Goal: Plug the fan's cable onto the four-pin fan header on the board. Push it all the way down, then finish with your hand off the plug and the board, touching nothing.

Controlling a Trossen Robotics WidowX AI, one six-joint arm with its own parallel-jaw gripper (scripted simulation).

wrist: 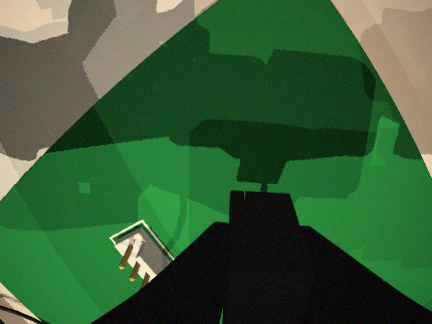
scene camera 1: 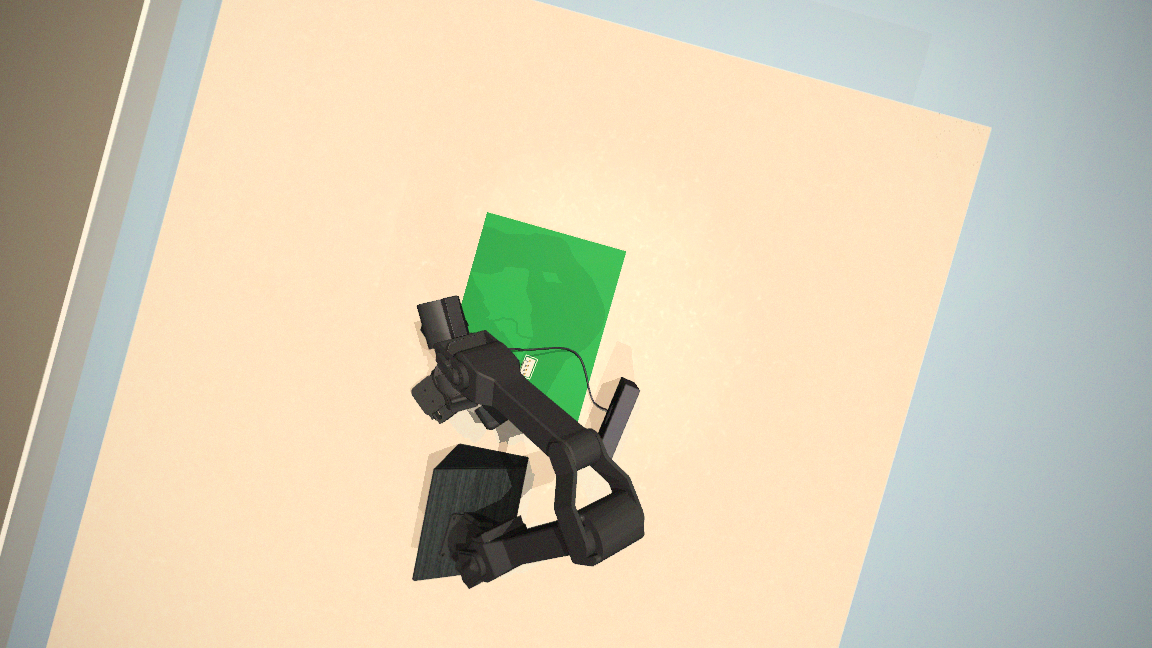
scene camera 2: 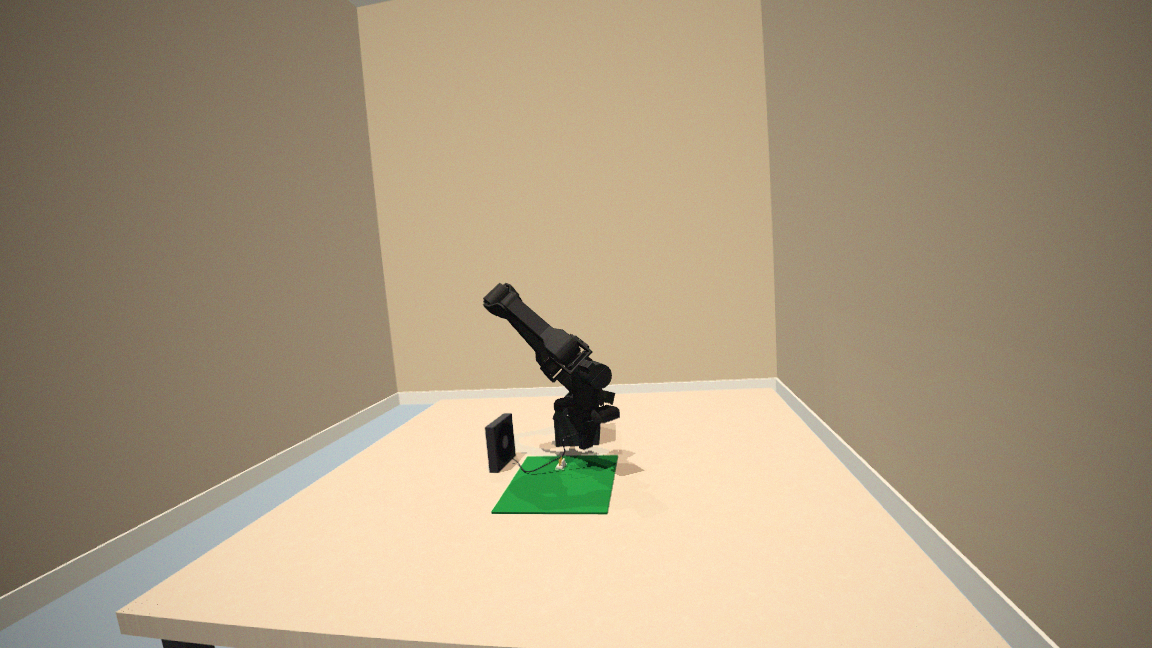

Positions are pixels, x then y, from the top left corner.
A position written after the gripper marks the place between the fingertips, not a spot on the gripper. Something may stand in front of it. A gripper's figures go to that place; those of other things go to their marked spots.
The gripper (wrist: 260,238) is 0.10 m from the lens. A black fan plug (wrist: 269,267): 0.07 m from the lens. A green board (wrist: 291,104) is 0.15 m from the lens. The marked spots on the black fan plug and the green board are 0.09 m apart.
